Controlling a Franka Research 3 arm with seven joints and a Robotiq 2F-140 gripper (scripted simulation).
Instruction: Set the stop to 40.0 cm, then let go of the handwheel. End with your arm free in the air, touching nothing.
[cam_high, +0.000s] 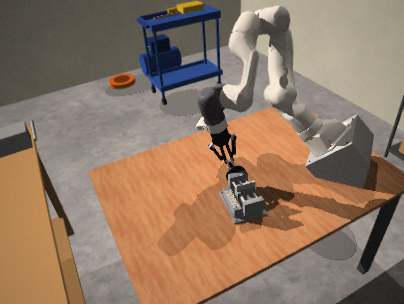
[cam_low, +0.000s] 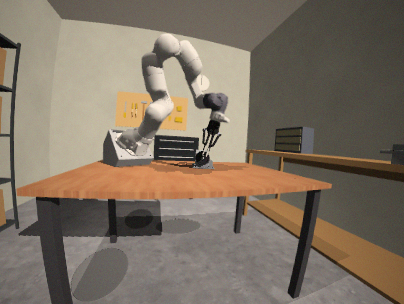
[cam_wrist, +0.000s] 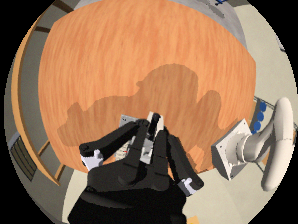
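Now: the handwheel 20 mm to the left of my hand and 20 mm below it.
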